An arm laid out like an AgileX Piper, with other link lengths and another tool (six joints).
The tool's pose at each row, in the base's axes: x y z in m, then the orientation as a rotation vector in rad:
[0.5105 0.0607 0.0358 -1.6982 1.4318 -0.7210]
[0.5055 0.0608 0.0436 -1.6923 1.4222 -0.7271]
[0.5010 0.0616 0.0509 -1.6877 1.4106 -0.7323]
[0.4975 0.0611 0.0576 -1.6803 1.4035 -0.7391]
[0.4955 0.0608 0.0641 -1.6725 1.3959 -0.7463]
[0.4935 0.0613 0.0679 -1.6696 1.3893 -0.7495]
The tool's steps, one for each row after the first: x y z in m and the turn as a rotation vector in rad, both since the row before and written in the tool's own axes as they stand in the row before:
[-0.0016 -0.0039 -0.0082 0.0108 -0.0019 -0.0026]
[-0.0022 -0.0039 -0.0074 0.0108 -0.0035 -0.0038]
[-0.0007 -0.0039 -0.0065 0.0107 -0.0001 -0.0010]
[-0.0005 -0.0046 -0.0050 0.0114 -0.0001 -0.0011]
[-0.0011 -0.0023 -0.0035 0.0064 -0.0018 -0.0021]

